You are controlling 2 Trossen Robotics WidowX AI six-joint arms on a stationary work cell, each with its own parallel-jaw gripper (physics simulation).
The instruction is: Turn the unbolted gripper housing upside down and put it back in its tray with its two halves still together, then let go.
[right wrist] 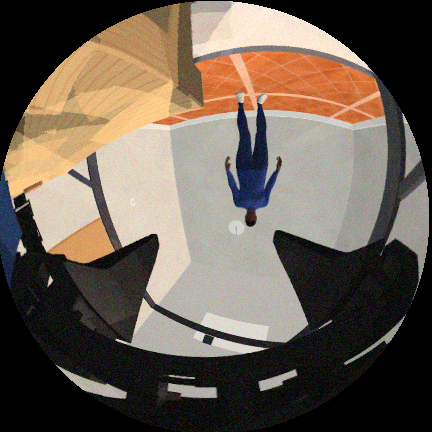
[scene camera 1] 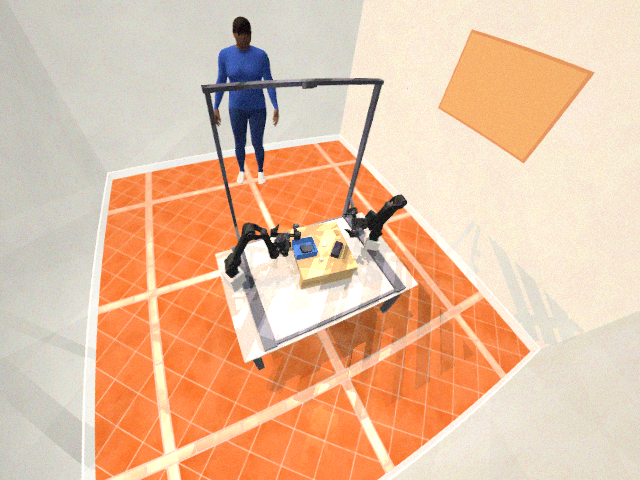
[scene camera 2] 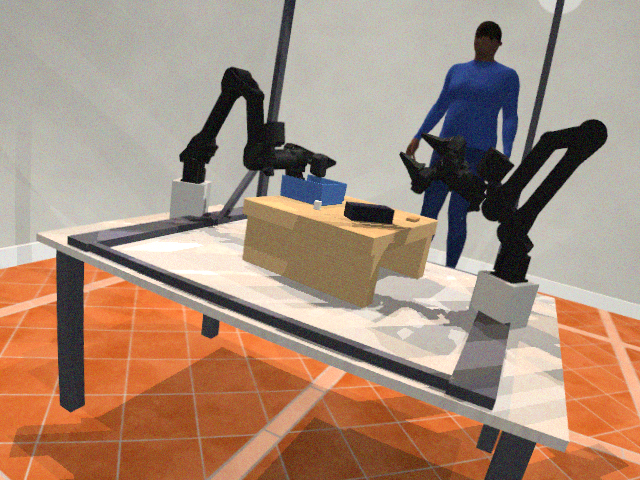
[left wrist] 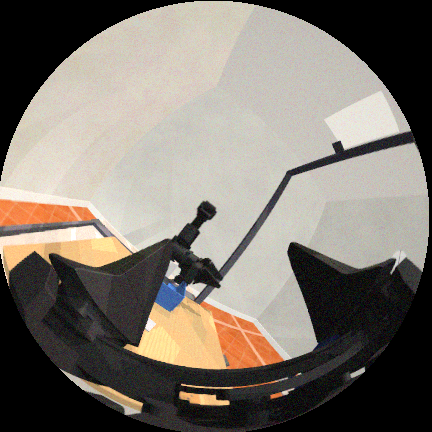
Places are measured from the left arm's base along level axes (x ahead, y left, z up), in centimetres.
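Pixels of known places: left gripper, fingertip midpoint: [scene camera 1: 344, 221] [scene camera 2: 411, 143] [left wrist: 232, 247]; right gripper, fingertip midpoint: [right wrist: 217, 238] [scene camera 1: 286, 223] [left wrist: 220, 282]; left arm's base, link origin: [scene camera 1: 373, 237] [scene camera 2: 509, 277]; right arm's base, link origin: [scene camera 1: 232, 272] [scene camera 2: 192, 181].
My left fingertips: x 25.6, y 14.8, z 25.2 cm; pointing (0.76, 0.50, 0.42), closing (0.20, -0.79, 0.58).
Ahead of a thing's pixels: the offset from my left fingertips to its top centre.
The gripper housing appears as a small dark piece {dx +19.8, dy +12.4, dz -15.9 cm} [scene camera 1: 306, 248] inside the blue tray {dx +21.2, dy +12.1, dz -13.9 cm} [scene camera 1: 305, 256] [scene camera 2: 315, 192] [left wrist: 170, 298] [right wrist: 7, 225]. It is too small there to tell which way up it is or how its halves sit; the tray walls hide it in scene camera 2. My right gripper [scene camera 1: 285, 229] [right wrist: 217, 238] is open and empty, behind and to the left of the tray in scene camera 1, with its fingers pointing toward the standing person. My left gripper [scene camera 1: 347, 222] [scene camera 2: 413, 144] [left wrist: 232, 247] is open and empty, raised off the right side of the wooden stand.
The tray stands at the left of the wooden stand [scene camera 1: 328, 273] [scene camera 2: 310, 253]. A black block {dx +0.9, dy +7.9, dz -16.1 cm} [scene camera 1: 337, 249] [scene camera 2: 368, 212] lies on the stand to the right. A small white piece {dx +9.7, dy +17.1, dz -17.6 cm} [scene camera 2: 317, 205] stands near the tray. A dark frame [scene camera 1: 361, 139] rises behind the arms.
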